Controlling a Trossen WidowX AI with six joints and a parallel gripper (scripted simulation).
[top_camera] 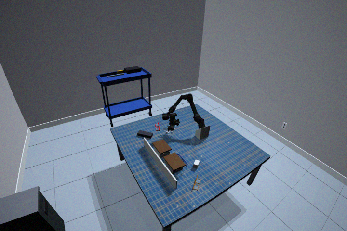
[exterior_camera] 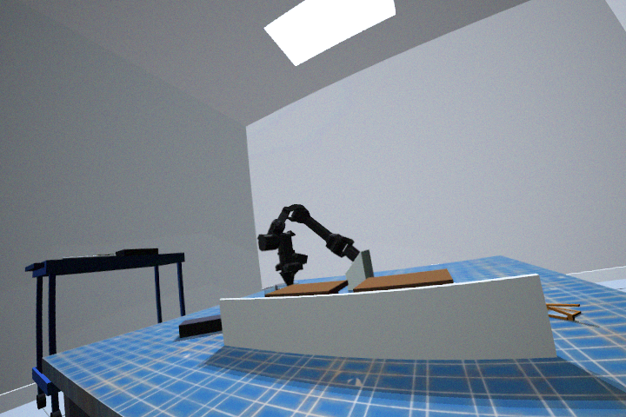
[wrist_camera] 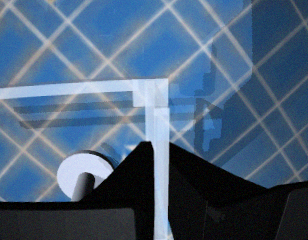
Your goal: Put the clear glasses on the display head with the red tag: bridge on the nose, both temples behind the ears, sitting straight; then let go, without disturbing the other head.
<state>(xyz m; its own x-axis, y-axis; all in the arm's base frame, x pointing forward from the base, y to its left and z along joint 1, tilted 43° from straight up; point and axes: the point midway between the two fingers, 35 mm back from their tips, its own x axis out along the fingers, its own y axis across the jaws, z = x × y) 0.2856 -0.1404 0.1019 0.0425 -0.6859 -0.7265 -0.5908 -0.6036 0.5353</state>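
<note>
Right now my gripper tip is 1 cm short of the small post, 6 cm to the left of it and 4 cm above it. Round my gripper tip: black case 27 cm ahead, 11 cm to the right, 4 cm below; then long white panel 31 cm ahead, 35 cm to the left, 1 cm below; then white cube 51 cm to the left, 4 cm below.
</note>
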